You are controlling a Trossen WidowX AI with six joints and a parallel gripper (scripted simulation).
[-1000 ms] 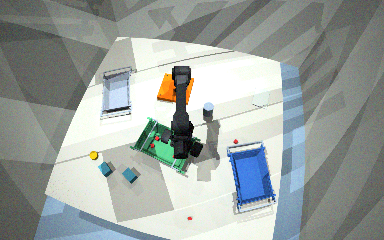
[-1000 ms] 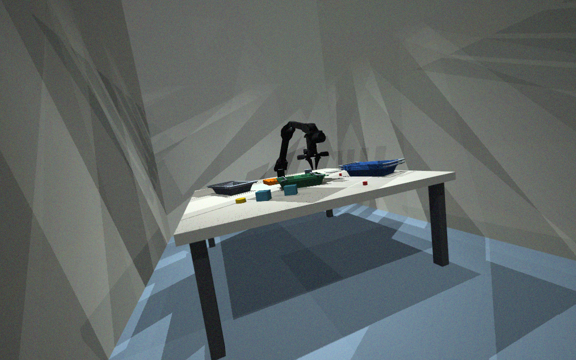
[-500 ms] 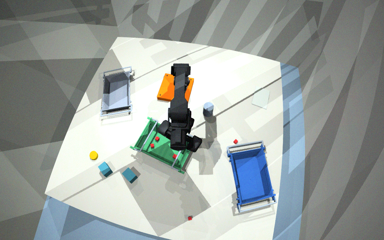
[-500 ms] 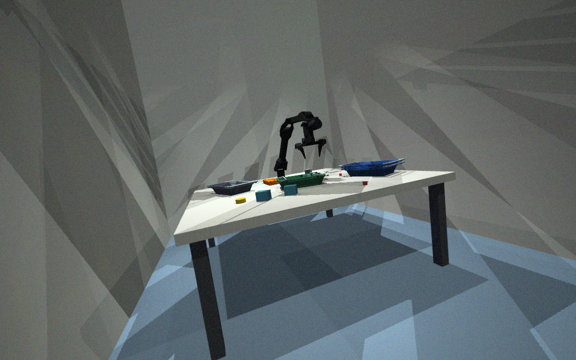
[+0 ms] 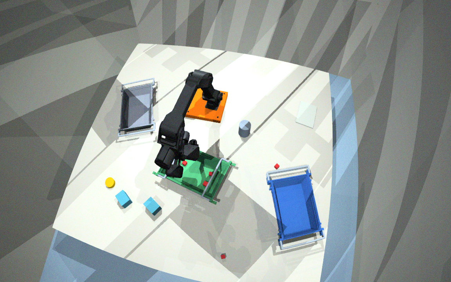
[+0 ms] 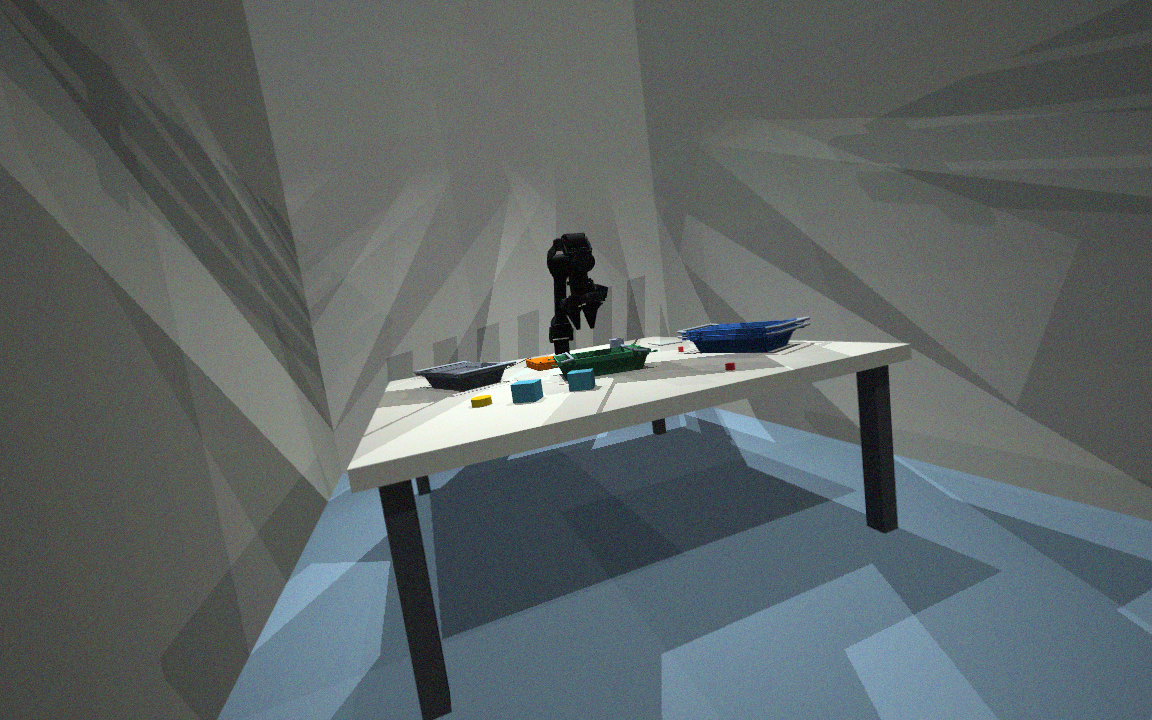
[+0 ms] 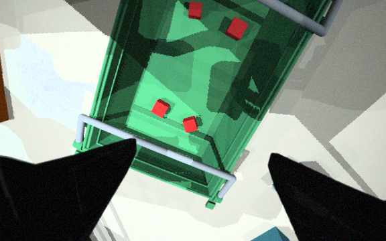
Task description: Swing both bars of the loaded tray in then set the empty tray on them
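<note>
Now: the grey tray 37 cm to the right of my gripper tip, 24 cm behind it and 9 cm below it. Round my gripper tip: white sheet (52 cm behind, 48 cm to the left, 14 cm below); then pale cylinder (30 cm behind, 19 cm to the left, 10 cm below); then yellow disc (33 cm to the right, 17 cm ahead, 13 cm below).
</note>
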